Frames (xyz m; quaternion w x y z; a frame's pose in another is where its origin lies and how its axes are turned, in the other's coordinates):
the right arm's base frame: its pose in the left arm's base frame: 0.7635 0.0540 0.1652 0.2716 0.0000 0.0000 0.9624
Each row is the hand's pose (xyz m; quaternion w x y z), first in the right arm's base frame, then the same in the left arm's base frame.
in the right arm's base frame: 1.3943 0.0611 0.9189 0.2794 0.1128 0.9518 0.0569
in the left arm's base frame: -0.4570 0.7308 1.0841 0.0211 -0.8854 0.3671 0.2844
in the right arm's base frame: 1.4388 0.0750 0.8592 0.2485 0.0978 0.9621 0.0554
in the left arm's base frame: -0.5022 0.7422 1.0244 0.0142 -0.8994 0.3554 0.2542
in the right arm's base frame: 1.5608 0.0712 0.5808 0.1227 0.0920 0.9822 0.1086
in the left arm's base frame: -0.6042 0.8093 0.7460 0.0712 0.9203 -0.3553 -0.1476
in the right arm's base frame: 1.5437 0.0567 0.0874 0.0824 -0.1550 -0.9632 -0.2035
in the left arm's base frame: -0.5821 0.8127 0.2526 0.2182 0.8849 -0.4108 0.0240
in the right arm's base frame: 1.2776 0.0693 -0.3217 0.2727 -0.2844 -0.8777 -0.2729
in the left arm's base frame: -0.3618 0.6628 -0.1565 0.3367 0.7674 -0.5121 0.1883
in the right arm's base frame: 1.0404 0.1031 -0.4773 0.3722 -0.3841 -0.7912 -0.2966
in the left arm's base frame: -0.1773 0.5100 -0.3121 0.3865 0.6571 -0.5845 0.2776
